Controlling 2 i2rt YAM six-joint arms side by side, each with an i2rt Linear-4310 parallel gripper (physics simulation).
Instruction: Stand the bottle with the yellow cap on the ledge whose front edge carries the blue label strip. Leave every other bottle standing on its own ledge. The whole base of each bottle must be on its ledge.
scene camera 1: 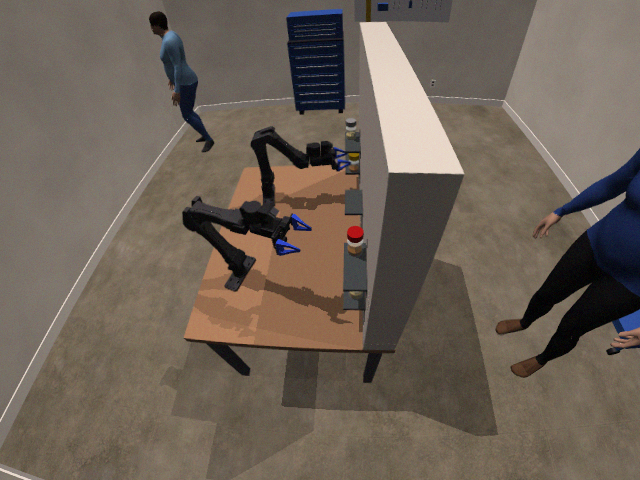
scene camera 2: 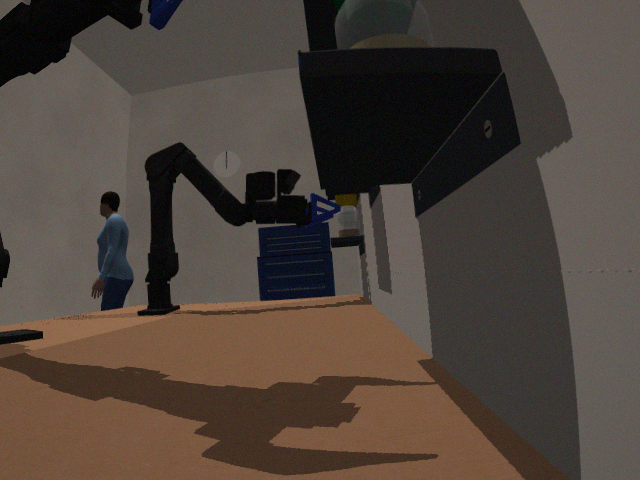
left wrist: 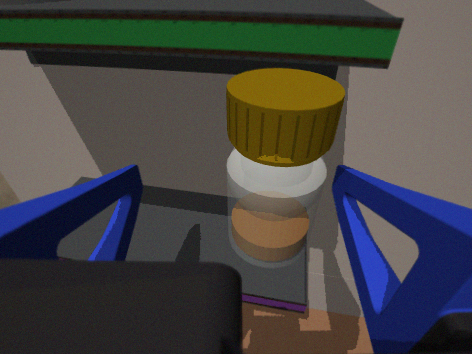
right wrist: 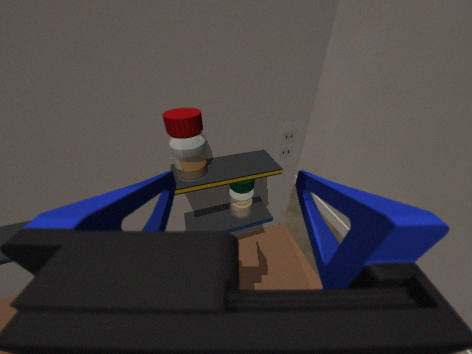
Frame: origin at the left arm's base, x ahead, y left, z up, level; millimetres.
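Where they show: left gripper, between the fingertips: (scene camera 1: 349, 158) (scene camera 2: 336, 211) (left wrist: 237, 176); right gripper, between the fingertips: (scene camera 1: 306, 239) (right wrist: 235, 177); left arm's base, origin of its link: (scene camera 1: 268, 195) (scene camera 2: 160, 311); right arm's base, origin of its link: (scene camera 1: 240, 273).
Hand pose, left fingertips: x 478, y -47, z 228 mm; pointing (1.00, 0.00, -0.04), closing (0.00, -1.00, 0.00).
Note:
Each offset is from my left fingertips to the top centre of the thing.
The yellow-capped bottle @[36 mm up, 22 mm ahead, 22 mm right] (scene camera 1: 353, 163) (scene camera 2: 347, 215) (left wrist: 277, 200) stands upright on the purple-strip ledge @[68 mm down, 29 mm ahead, 51 mm left] (scene camera 2: 347, 241) (left wrist: 165, 230). My left gripper (scene camera 1: 345, 158) (scene camera 2: 336, 208) (left wrist: 237, 176) is open and close to it. In the left wrist view the bottle shows between the fingertips, nearer the right-hand finger, with gaps on both sides. My right gripper (scene camera 1: 304, 239) (right wrist: 235, 177) is open and empty over the table. The blue-strip ledge @[68 mm down, 123 mm back, 734 mm right] (scene camera 1: 353, 303) (scene camera 2: 392, 103) (right wrist: 210, 222) holds the green-capped bottle @[36 mm up, 124 mm back, 771 mm right] (scene camera 2: 382, 25) (right wrist: 242, 200), which stands toward one side.
The green-strip ledge @[72 mm up, 29 mm ahead, 51 mm left] (scene camera 1: 353, 144) (left wrist: 200, 37) overhangs the purple one and holds the grey-capped bottle @[176 mm up, 28 mm ahead, 87 mm left] (scene camera 1: 351, 129). The red-capped bottle @[176 mm up, 113 mm back, 675 mm right] (scene camera 1: 355, 240) (right wrist: 187, 147) stands on the yellow-strip ledge @[72 mm up, 123 mm back, 734 mm right] (scene camera 1: 355, 273) (right wrist: 235, 167), above the blue-strip ledge. Another ledge @[1 mm up, 47 mm back, 342 mm right] (scene camera 1: 353, 202) juts out between the two pairs.

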